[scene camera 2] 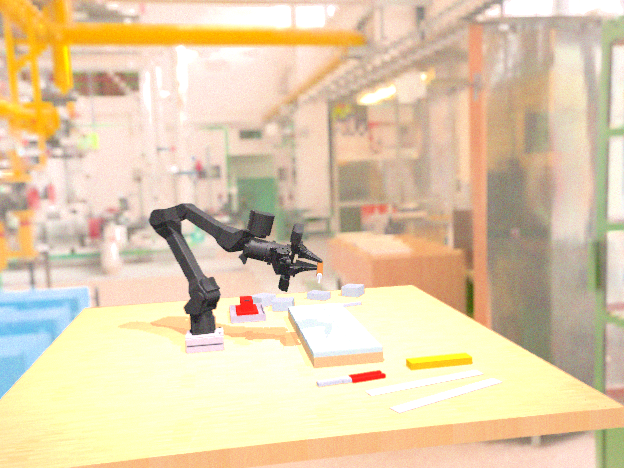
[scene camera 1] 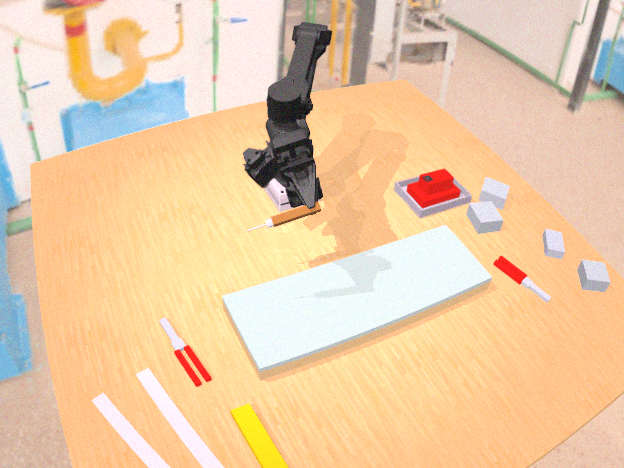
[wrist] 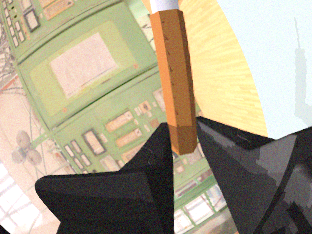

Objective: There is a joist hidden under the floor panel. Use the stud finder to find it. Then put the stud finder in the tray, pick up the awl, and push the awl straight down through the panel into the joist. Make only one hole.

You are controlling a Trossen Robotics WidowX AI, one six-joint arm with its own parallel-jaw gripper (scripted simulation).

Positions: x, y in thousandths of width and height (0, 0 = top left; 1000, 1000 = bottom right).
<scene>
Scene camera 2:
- my gripper: 515, 565
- yellow bar: 667, 777
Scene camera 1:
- my gripper: 501, 450
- red stud finder: 701, 399
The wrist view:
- my gripper: 582, 541
</scene>
